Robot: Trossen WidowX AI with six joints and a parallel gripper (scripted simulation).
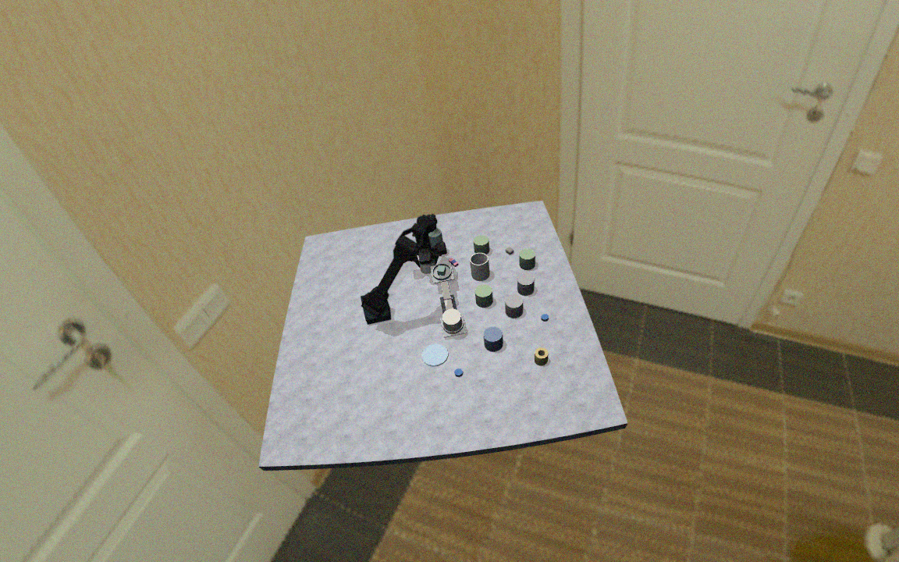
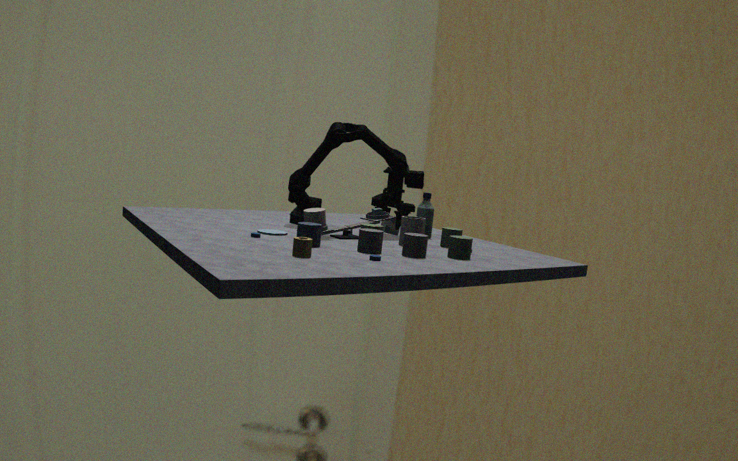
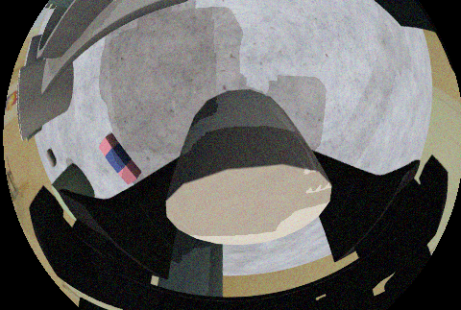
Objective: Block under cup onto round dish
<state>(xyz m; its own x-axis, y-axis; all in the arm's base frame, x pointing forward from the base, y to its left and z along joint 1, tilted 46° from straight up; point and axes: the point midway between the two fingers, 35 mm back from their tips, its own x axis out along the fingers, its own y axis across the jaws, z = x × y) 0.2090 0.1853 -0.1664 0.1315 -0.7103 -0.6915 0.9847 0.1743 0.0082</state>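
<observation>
The greenish block lies 110 mm to the right of my gripper tip, 70 mm ahead of it and 60 mm above it. From my gripper tip the other things lie so: balance beam 230 mm to the right, 80 mm ahead, 10 mm above; then pale blue round dish 480 mm to the right, 20 mm below, 20 mm ahead.
</observation>
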